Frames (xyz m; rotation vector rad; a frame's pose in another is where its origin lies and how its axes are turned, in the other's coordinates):
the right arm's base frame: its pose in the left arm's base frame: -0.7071 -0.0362 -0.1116 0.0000 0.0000 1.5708
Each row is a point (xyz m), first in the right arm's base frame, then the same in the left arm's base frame.
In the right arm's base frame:
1: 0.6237 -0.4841 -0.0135
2: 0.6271 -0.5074 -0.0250
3: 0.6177 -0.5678 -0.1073
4: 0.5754 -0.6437 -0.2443
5: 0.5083 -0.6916 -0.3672
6: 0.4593 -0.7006 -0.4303
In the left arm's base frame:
1: -0.2230 0.5875 -0.1251
2: -0.1997 0.5909 -0.1366
3: -0.1393 0.5815 -0.2189
4: -0.0634 0.5392 -0.3559
5: -0.0155 0.4721 -0.4788
6: -0.0065 0.4231 -0.5419

